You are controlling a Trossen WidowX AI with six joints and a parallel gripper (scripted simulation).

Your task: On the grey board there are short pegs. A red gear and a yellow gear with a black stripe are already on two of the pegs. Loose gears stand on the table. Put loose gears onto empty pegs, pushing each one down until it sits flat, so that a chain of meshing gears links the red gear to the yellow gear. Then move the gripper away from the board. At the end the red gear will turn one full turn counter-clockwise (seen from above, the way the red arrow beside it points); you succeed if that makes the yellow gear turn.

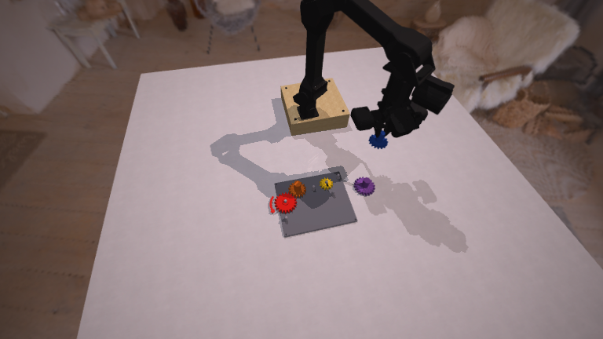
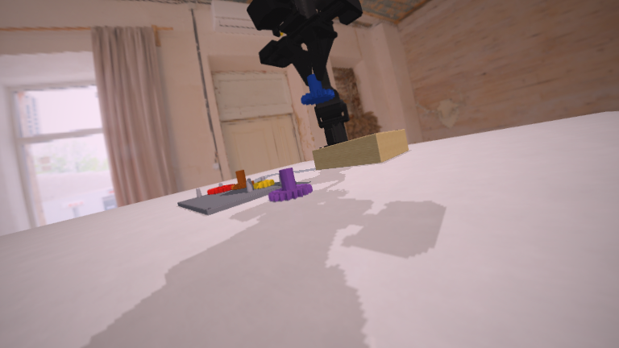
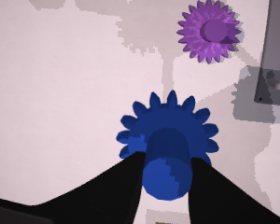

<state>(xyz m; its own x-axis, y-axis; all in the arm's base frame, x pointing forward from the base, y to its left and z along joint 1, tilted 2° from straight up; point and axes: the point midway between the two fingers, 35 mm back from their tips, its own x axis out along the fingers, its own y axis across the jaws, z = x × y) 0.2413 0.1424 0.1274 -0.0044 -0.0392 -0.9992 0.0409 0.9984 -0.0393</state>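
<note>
Now: gripper tip 30 mm short of the yellow gear, 150 mm to the left of it and 150 mm above it. The rest, counted from my gripper tip: purple gear 60 mm ahead, 40 mm to the right, 150 mm below; then orange gear 20 mm ahead, 240 mm to the right, 140 mm below; then blue gear 10 mm below.
</note>
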